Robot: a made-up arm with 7 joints.
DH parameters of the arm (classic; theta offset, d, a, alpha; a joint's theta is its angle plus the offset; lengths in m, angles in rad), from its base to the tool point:
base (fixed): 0.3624 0 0.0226 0
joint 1: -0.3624 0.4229 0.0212 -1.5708
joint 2: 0 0.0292 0.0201 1.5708
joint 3: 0 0.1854 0.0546 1.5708
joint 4: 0 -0.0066 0.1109 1.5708
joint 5: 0 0.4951 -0.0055 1.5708
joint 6: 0 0.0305 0.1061 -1.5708
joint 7: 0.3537 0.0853 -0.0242 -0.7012
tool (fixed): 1.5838 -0.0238 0 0
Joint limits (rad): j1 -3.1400..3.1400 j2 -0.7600..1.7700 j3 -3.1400..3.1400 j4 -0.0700..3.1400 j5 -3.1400..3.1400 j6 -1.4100..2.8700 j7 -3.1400..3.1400
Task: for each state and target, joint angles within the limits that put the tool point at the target. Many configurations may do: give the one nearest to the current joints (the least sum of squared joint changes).
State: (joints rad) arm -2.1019 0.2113 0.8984 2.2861 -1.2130 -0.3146 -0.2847
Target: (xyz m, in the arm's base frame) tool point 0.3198 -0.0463 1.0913
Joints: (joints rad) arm -1.9333 -0.1690 1.0572 2.5729 -1.1948 -0.5270 -0.2682
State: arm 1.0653 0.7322 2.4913 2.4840 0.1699 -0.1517 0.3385
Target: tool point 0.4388 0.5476 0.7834
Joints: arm 0.9351 1.0618 2.5123 2.8535 0.1810 -0.3557 0.3531
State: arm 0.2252 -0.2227 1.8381 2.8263 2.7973 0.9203 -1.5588
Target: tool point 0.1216 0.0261 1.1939
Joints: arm 0.0332 0.0415 1.7728 3.1400 2.7734 0.3898 -1.4545
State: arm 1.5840 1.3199 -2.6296 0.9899 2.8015 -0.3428 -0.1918
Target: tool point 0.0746 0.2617 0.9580
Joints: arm 1.7160 1.7113 -2.8073 1.4118 2.7118 -0.3125 -0.1895
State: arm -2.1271 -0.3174 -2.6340 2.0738 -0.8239 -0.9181 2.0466
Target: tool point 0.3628 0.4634 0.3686
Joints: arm -2.4661 -0.7600 -3.0587 1.5827 -0.8964 -0.8942 2.0329
